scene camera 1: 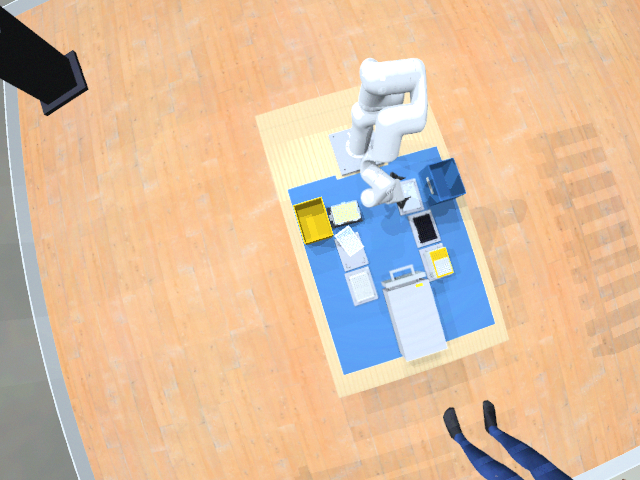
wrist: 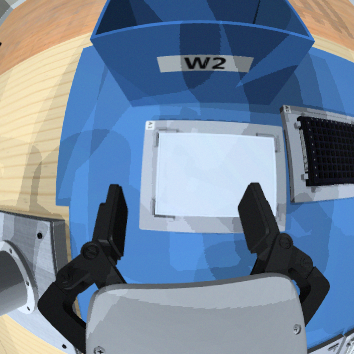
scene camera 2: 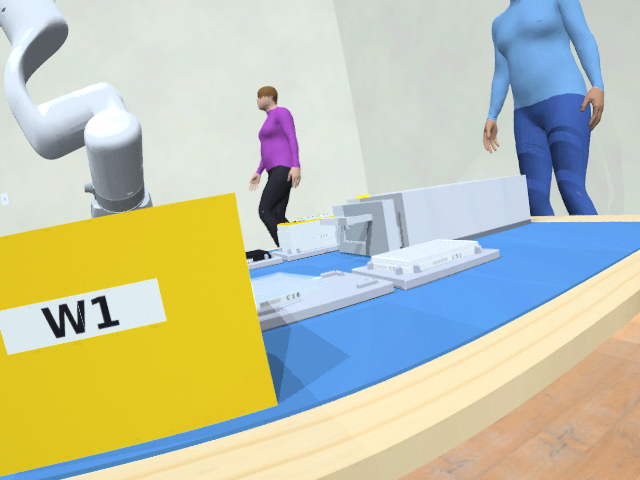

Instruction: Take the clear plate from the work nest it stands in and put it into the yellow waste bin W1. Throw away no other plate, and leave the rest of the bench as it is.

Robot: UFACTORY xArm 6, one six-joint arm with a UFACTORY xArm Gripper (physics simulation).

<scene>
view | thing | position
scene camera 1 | grey machine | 412,309
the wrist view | gripper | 185,196
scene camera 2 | yellow-and-white box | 306,233
</scene>
